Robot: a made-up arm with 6 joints.
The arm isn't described. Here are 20 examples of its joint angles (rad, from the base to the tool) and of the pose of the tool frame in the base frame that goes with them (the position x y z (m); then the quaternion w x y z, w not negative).
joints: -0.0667 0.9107 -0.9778 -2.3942 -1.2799 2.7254
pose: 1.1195 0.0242 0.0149 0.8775 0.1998 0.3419 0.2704
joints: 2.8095 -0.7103 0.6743 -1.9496 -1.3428 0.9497
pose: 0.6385 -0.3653 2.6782 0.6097 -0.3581 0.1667 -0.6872
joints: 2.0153 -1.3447 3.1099 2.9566 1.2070 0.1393
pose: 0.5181 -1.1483 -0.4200 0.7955 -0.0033 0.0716 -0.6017
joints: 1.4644 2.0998 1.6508 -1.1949 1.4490 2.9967
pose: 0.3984 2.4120 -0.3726 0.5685 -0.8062 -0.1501 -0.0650
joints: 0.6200 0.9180 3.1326 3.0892 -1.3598 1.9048
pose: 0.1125 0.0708 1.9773 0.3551 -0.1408 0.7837 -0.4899
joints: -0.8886 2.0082 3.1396 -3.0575 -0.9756 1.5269
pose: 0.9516 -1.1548 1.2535 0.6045 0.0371 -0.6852 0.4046
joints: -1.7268 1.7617 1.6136 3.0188 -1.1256 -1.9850
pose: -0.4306 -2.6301 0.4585 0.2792 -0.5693 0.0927 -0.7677
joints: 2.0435 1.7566 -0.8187 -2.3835 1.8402 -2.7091
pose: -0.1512 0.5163 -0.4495 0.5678 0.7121 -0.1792 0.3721
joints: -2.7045 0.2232 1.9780 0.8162 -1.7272 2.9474
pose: -0.1337 0.0579 2.8119 0.0155 -0.1822 -0.9695 0.1631
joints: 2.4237 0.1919 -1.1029 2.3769 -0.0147 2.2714
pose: -0.7533 0.6600 0.5349 0.6048 -0.1763 0.6878 0.3606
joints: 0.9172 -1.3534 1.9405 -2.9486 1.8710 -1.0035
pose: -1.2800 -1.7170 0.4988 0.6525 -0.4389 -0.5153 -0.3407
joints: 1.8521 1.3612 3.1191 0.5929 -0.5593 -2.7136
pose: -0.2282 0.9515 1.9929 0.2064 -0.7495 -0.3709 -0.5081
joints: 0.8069 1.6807 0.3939 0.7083 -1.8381 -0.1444
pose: 1.3520 1.2739 -0.6746 0.0928 -0.6702 0.7237 -0.1363
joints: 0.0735 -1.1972 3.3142 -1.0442 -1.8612 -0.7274
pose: -1.0585 0.0480 -0.1713 0.3638 -0.3612 -0.8075 0.2918
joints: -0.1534 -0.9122 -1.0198 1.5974 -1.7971 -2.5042
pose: 0.2969 -0.1953 1.3933 0.5225 0.2090 -0.3477 -0.7499
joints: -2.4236 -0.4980 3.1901 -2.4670 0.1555 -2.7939
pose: 1.0682 0.9526 0.7256 0.4930 0.7528 0.4361 0.0132
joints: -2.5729 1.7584 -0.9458 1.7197 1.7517 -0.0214
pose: -0.3139 -0.3756 -0.4156 0.7340 0.4249 -0.3645 -0.3845
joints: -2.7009 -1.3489 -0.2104 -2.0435 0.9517 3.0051
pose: 0.5889 0.3993 1.9877 0.2451 0.1519 -0.1744 0.9415
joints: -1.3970 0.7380 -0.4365 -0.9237 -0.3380 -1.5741
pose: 0.3355 -1.6788 0.3076 0.2308 -0.7698 0.2475 0.5412
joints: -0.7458 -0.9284 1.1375 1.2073 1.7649 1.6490
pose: -1.1063 1.2113 2.1032 0.7879 0.3336 0.3673 0.3647
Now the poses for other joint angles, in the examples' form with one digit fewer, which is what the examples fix.
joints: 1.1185 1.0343 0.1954 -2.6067 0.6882 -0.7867
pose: 1.014 1.974 0.299 0.311 0.757 0.194 -0.541
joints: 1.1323 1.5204 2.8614 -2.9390 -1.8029 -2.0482
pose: 0.523 1.185 1.747 0.223 0.392 -0.772 -0.448
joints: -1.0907 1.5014 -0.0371 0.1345 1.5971 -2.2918
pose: 0.872 -1.631 -0.556 0.380 0.802 -0.429 -0.167
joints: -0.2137 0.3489 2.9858 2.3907 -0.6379 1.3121
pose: -0.674 0.083 2.024 0.095 -0.037 0.328 -0.939
